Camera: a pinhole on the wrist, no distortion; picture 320 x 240 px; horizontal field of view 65.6 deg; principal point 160.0 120.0 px. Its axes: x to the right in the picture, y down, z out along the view. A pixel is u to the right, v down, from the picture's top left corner.
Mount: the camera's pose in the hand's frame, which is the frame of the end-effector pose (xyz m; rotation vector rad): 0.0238 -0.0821 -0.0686 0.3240 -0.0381 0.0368
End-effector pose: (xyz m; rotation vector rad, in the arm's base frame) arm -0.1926 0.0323 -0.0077 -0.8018 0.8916 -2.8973
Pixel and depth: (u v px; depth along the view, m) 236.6 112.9 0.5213
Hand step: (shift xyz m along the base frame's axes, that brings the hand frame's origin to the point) 0.0922 -0.0334 0.5176
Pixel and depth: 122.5 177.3 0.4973
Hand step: 0.2877 -0.1049 0.3452
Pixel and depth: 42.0 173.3 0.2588
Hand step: 0.2010 0.0146 0.1430
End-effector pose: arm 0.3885 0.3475 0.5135 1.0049 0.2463 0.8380
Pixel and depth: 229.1 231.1 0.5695
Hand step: 0.4147 -0.2545 0.3149
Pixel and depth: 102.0 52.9 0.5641
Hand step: 0.3504 -0.4588 -0.1371
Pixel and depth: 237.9 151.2 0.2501
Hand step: 0.2264 -0.0845 0.0083
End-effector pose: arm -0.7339 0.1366 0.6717 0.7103 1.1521 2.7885
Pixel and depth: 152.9 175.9 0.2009
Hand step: 0.0356 0.1663 0.0178
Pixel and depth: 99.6 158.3 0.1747
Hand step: 0.0519 0.1451 -0.0229
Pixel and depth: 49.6 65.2 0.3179
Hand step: 0.1649 0.2924 -0.0954
